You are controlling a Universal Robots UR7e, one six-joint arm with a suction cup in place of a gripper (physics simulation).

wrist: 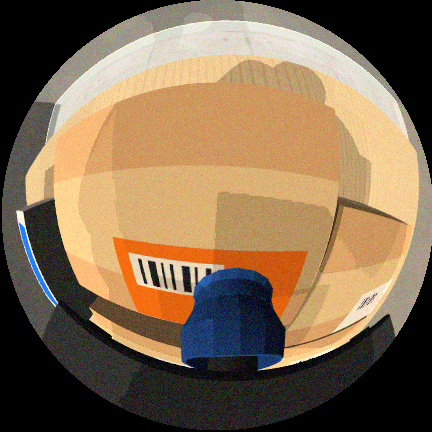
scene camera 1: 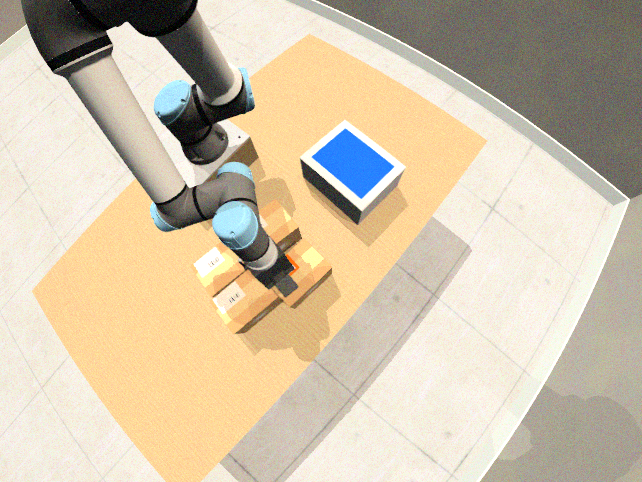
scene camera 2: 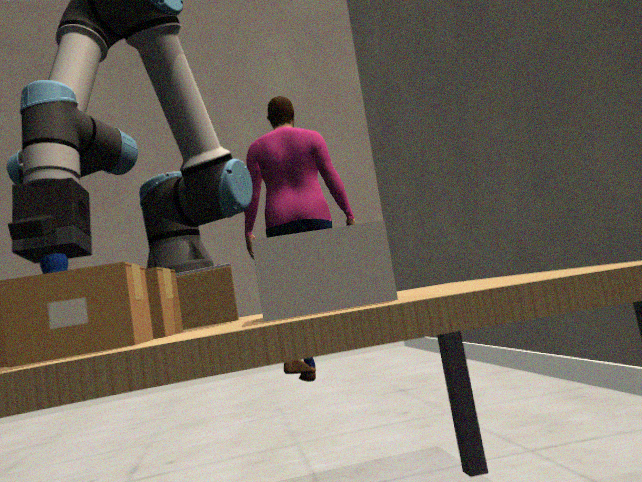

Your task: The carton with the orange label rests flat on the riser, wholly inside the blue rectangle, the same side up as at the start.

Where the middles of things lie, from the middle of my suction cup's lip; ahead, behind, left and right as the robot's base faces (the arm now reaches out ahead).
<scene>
My suction cup is 120 mm past the riser (scene camera 2: 304,273), 370 mm to the right of it and 60 mm above it.
</scene>
